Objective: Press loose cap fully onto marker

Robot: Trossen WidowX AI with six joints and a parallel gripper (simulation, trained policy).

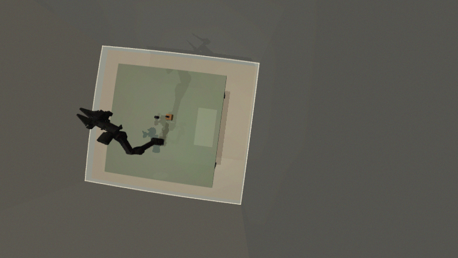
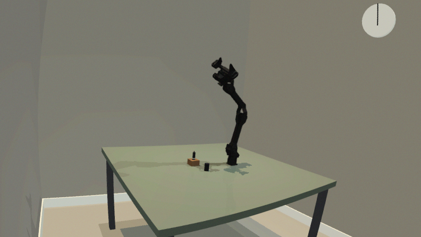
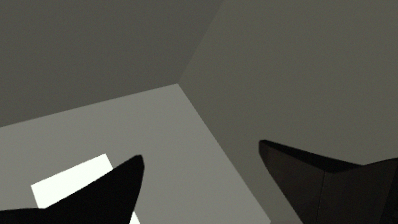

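My gripper tip is now 700 mm above the black cap, 50 mm to the left of it and 40 mm short of it. From my gripper tip the other things lie so: orange holder block: 710 mm below, 190 mm to the right, 60 mm ahead.
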